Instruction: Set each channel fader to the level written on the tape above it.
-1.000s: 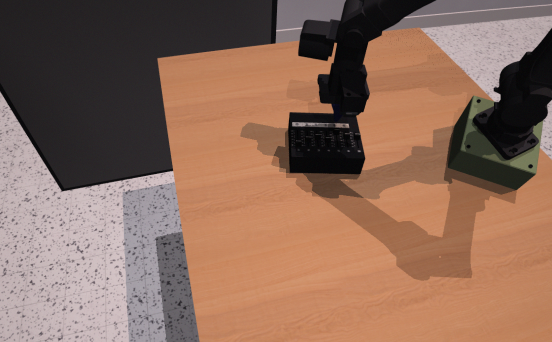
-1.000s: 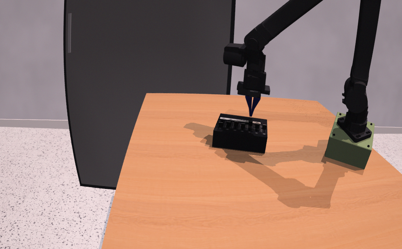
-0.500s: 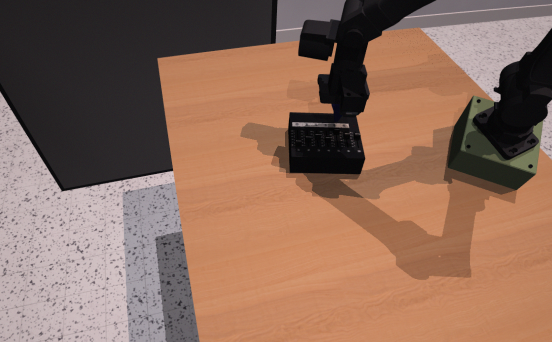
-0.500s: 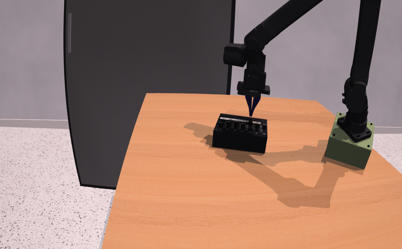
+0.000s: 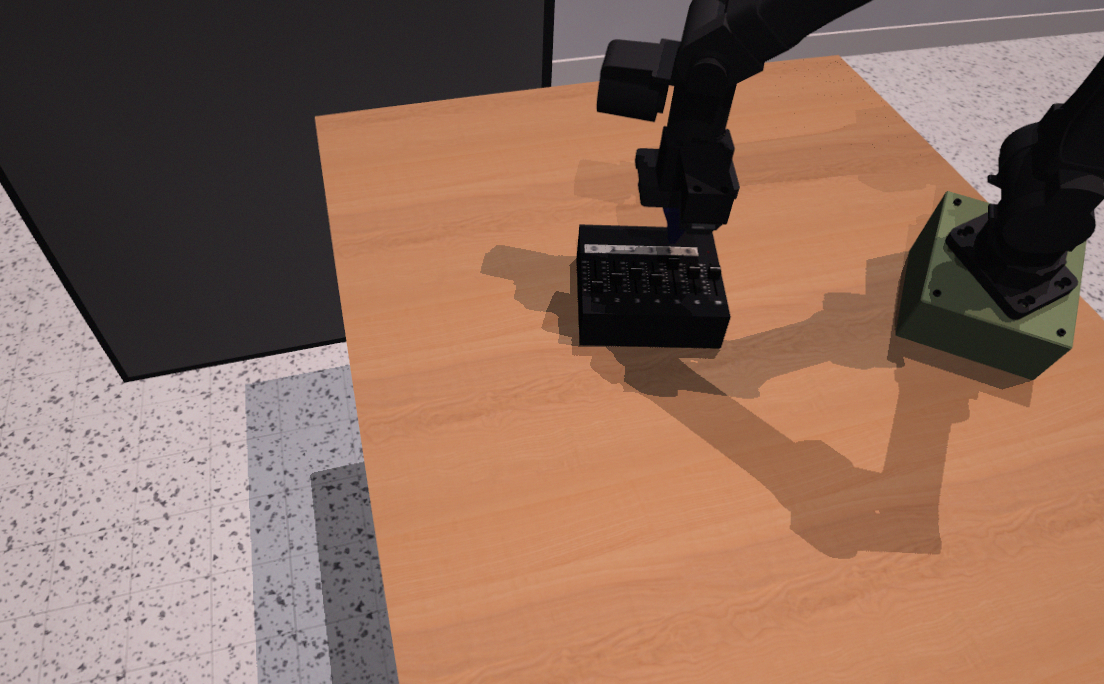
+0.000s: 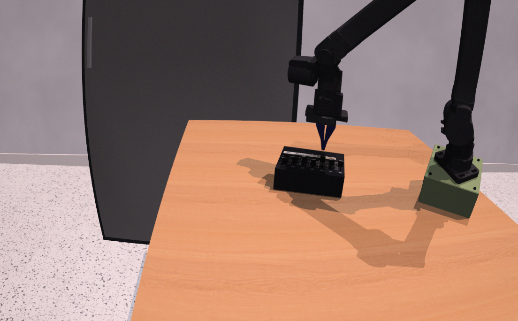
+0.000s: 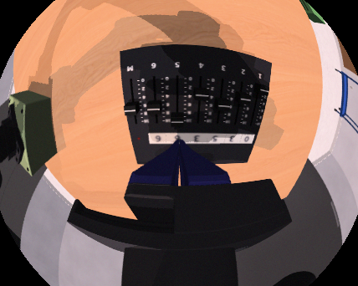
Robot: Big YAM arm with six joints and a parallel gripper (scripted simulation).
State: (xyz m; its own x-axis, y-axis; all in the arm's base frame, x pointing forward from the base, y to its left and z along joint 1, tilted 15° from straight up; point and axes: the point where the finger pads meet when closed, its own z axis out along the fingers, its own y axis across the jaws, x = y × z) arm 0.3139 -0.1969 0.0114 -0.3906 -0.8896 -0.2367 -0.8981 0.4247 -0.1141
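My gripper is now 50 mm to the right of the master fader cap, 30 mm past it and 20 mm above it.
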